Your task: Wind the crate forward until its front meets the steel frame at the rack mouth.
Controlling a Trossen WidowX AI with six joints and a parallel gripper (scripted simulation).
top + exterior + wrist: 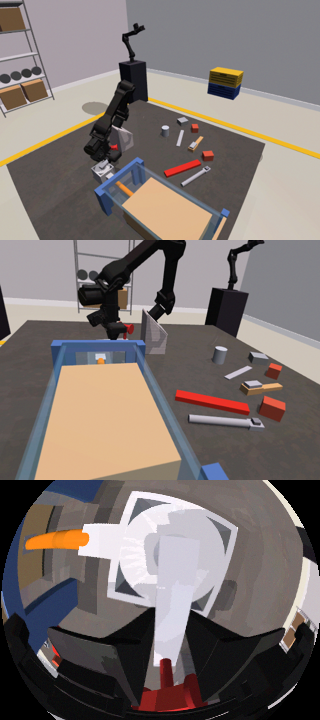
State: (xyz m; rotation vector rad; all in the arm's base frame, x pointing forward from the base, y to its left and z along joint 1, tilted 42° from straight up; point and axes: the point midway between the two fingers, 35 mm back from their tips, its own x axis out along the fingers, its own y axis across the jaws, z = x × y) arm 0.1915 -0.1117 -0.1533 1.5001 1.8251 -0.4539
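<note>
The winch handle is 1 cm to the left of my gripper tip and 2 cm above it. The rest, counted from my gripper tip: white winch 6 cm to the right, 6 cm below; then clear-panelled cubby 42 cm ahead, 3 cm above; then red knob 2 cm behind, 5 cm to the left, 5 cm above.
</note>
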